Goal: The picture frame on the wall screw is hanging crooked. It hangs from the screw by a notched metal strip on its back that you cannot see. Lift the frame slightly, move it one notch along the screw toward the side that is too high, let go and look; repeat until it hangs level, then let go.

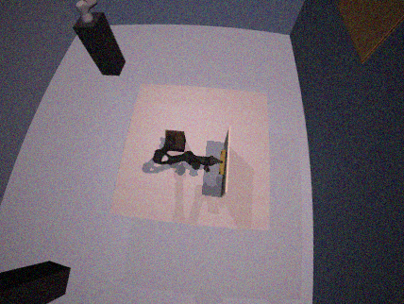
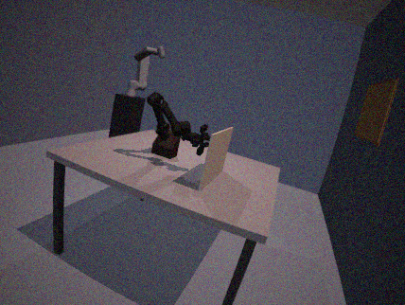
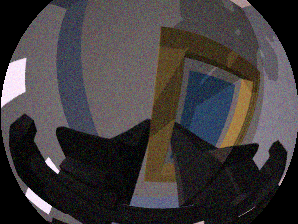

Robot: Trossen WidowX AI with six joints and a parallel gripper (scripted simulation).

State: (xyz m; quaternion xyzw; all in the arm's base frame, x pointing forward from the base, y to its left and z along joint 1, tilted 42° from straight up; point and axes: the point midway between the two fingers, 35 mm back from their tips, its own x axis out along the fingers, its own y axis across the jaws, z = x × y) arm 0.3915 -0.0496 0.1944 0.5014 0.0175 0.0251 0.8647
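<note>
The picture frame is 50 mm below my gripper tip, 10 mm to the left of it and 10 mm ahead of it. From my gripper tip the other things lie so: upright wall panel: 60 mm below, 20 mm ahead, 10 mm to the left.
</note>
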